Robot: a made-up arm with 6 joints. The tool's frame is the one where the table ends. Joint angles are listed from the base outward.
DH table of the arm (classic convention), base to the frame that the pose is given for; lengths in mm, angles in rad. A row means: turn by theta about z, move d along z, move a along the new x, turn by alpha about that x. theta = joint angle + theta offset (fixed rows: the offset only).
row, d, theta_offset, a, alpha
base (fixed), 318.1, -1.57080, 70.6, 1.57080
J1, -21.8, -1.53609, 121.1, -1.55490
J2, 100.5, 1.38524, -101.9, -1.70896
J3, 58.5, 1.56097, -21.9, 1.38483
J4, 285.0, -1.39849, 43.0, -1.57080
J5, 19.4, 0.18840, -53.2, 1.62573
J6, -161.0, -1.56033, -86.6, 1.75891
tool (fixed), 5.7, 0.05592, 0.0, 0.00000
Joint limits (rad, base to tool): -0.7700..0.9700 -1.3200..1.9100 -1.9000..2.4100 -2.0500..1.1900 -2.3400..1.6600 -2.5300..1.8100
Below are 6 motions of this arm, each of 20 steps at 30 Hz.
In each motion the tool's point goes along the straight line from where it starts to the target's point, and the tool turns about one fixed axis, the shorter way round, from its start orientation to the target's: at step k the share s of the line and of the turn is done. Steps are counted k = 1, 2, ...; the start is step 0. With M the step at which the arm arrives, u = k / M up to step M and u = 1 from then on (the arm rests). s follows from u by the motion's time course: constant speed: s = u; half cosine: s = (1 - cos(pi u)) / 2; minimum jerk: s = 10 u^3 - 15 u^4 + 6 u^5.
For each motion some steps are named. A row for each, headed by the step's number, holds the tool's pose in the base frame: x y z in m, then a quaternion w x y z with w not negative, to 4 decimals.
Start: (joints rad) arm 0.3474 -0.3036 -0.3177 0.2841 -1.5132 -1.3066
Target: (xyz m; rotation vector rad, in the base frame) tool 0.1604 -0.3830 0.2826 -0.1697 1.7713 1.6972
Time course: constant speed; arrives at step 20
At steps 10, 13, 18, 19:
10: 0.1756 -0.3196 0.1934 0.1108 0.0641 0.7427 0.6572
13: 0.1710 -0.3386 0.2202 0.1796 0.0254 0.7289 0.6601
18: 0.1634 -0.3703 0.2648 0.2913 -0.0393 0.6956 0.6555
19: 0.1619 -0.3767 0.2737 0.3131 -0.0522 0.6874 0.6532

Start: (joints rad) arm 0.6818 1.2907 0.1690 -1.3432 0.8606 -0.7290
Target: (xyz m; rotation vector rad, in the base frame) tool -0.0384 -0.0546 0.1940 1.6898 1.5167 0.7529
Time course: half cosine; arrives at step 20
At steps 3, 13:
3: 0.0363 -0.0588 0.2675 0.0763 0.4570 0.6686 0.5816
13: -0.0168 -0.0558 0.2152 0.2879 0.6126 0.6270 0.3858

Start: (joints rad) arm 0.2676 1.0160 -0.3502 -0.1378 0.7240 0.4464
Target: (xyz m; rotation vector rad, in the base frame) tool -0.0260 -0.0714 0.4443 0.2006 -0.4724 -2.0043
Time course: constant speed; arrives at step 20
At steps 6, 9, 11, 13, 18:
6: -0.0538 -0.0894 0.4735 0.5560 0.2080 -0.1019 -0.7982
9: -0.0479 -0.0855 0.4673 0.5476 0.1816 -0.1224 -0.8075
11: -0.0439 -0.0830 0.4631 0.5416 0.1639 -0.1361 -0.8132
13: -0.0399 -0.0804 0.4589 0.5354 0.1462 -0.1496 -0.8183
18: -0.0300 -0.0740 0.4485 0.5183 0.1014 -0.1831 -0.8292

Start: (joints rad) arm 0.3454 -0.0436 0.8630 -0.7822 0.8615 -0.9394
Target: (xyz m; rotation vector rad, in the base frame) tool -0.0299 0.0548 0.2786 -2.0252 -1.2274 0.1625
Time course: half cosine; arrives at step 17
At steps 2, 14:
2: -0.0082 0.0328 0.2534 0.5398 -0.7575 -0.3672 -0.0042
14: -0.0282 0.0531 0.2766 0.3881 -0.7897 -0.4715 0.0583

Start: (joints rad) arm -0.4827 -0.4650 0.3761 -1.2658 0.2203 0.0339
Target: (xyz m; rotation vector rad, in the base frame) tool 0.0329 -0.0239 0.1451 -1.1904 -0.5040 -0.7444
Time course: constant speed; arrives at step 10
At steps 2, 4, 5, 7, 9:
2: 0.0426 0.0260 0.2056 0.8114 -0.3651 -0.1389 -0.4347
4: 0.0401 0.0135 0.1904 0.7962 -0.4115 -0.1624 -0.4127
5: 0.0389 0.0073 0.1829 0.7876 -0.4341 -0.1739 -0.4012
7: 0.0365 -0.0052 0.1678 0.7683 -0.4783 -0.1966 -0.3771
9: 0.0341 -0.0177 0.1527 0.7464 -0.5209 -0.2186 -0.3518

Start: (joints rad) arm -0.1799 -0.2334 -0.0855 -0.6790 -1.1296 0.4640
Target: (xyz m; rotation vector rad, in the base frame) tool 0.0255 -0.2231 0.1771 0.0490 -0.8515 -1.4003
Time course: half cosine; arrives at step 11
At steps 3, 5, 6, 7, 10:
3: 0.0270 -0.1634 0.1197 0.7641 0.2395 -0.2916 -0.5232
5: 0.0266 -0.1819 0.1375 0.7445 0.1732 -0.3214 -0.5590
6: 0.0263 -0.1922 0.1474 0.7313 0.1358 -0.3371 -0.5771
7: 0.0260 -0.2020 0.1568 0.7172 0.0997 -0.3514 -0.5934
10: 0.0255 -0.2216 0.1757 0.6850 0.0273 -0.3778 -0.6224

